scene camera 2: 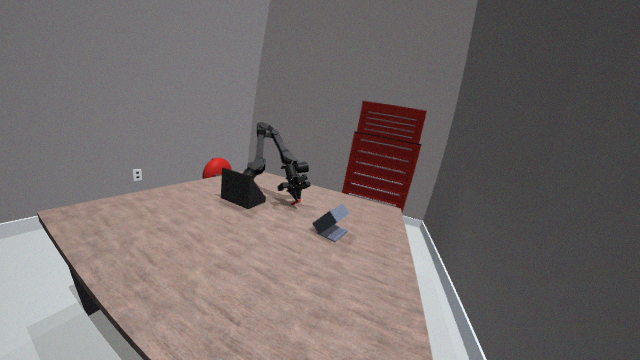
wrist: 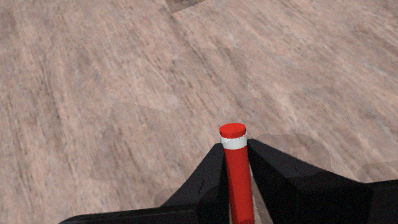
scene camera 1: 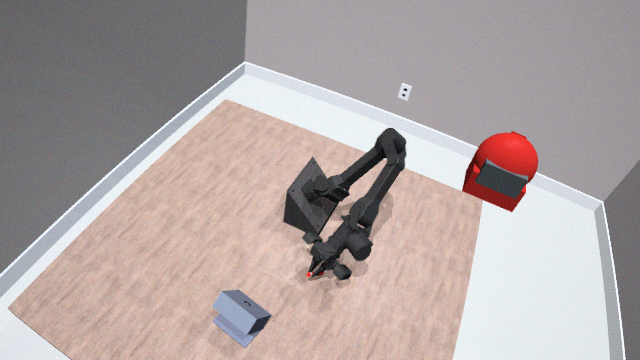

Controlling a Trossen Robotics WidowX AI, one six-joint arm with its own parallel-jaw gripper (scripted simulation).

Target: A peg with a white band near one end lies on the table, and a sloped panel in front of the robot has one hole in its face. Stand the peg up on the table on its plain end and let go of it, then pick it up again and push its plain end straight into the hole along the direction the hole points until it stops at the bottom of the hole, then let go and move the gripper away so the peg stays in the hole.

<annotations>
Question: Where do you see a sloped panel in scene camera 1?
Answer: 230, 303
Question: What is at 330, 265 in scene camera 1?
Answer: My gripper.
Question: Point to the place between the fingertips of my gripper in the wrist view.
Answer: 234, 148
</annotations>
